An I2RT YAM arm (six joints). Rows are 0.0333 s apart.
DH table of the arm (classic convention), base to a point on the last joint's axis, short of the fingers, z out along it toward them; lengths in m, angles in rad. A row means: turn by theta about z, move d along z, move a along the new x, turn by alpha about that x. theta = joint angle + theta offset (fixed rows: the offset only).
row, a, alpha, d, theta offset
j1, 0.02, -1.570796, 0.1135, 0
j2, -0.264, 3.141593, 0, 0
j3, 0.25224, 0, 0, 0.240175
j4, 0.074, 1.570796, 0, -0.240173
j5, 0, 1.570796, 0, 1.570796
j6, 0, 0, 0.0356, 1.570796
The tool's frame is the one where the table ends.
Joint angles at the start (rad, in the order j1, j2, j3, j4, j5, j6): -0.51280 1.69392 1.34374 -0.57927 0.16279 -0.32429
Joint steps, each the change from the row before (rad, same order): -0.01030 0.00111 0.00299 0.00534 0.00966 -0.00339; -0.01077 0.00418 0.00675 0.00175 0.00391 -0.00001; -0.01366 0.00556 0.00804 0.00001 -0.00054 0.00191; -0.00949 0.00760 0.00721 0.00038 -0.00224 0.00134; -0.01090 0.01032 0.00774 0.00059 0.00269 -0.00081; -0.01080 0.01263 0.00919 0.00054 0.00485 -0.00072; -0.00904 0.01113 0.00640 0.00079 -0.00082 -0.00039; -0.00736 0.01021 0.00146 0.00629 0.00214 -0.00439; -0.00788 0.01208 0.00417 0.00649 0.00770 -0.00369; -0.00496 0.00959 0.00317 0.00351 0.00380 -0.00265; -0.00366 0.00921 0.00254 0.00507 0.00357 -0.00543; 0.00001 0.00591 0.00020 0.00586 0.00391 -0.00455
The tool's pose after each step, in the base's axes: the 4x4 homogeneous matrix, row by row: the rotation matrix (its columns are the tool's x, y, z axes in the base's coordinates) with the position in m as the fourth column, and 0 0 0 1 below. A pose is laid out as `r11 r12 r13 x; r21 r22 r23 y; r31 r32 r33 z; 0 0 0 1`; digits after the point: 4 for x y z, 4 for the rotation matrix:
-0.8409 0.3288 0.4298 0.3169; 0.1189 0.8871 -0.4459 -0.1898; -0.5279 -0.3239 -0.7851 0.2613; 0 0 0 1
-0.8382 0.3411 0.4256 0.3161; 0.1274 0.8811 -0.4554 -0.1941; -0.5303 -0.3275 -0.7820 0.2621; 0 0 0 1
-0.8345 0.3552 0.4213 0.3149; 0.1397 0.8759 -0.4617 -0.1993; -0.5330 -0.3264 -0.7806 0.2627; 0 0 0 1
-0.8323 0.3637 0.4182 0.3147; 0.1485 0.8733 -0.4640 -0.2033; -0.5340 -0.3241 -0.7809 0.2623; 0 0 0 1
-0.8322 0.3730 0.4102 0.3145; 0.1578 0.8686 -0.4697 -0.2081; -0.5315 -0.3262 -0.7817 0.2612; 0 0 0 1
-0.8327 0.3828 0.4001 0.3146; 0.1677 0.8630 -0.4766 -0.2132; -0.5278 -0.3297 -0.7828 0.2596; 0 0 0 1
-0.8329 0.3889 0.3938 0.3147; 0.1760 0.8606 -0.4779 -0.2174; -0.5247 -0.3287 -0.7852 0.2577; 0 0 0 1
-0.8346 0.3917 0.3873 0.3148; 0.1794 0.8580 -0.4813 -0.2209; -0.5208 -0.3322 -0.7864 0.2548; 0 0 0 1
-0.8362 0.3977 0.3775 0.3152; 0.1844 0.8523 -0.4894 -0.2252; -0.5165 -0.3396 -0.7861 0.2522; 0 0 0 1
-0.8380 0.4003 0.3708 0.3156; 0.1878 0.8496 -0.4928 -0.2280; -0.5123 -0.3434 -0.7872 0.2499; 0 0 0 1
-0.8406 0.3996 0.3656 0.3163; 0.1873 0.8478 -0.4961 -0.2304; -0.5082 -0.3485 -0.7876 0.2477; 0 0 0 1
-0.8429 0.3972 0.3631 0.3173; 0.1841 0.8468 -0.4990 -0.2313; -0.5057 -0.3538 -0.7869 0.2459; 0 0 0 1

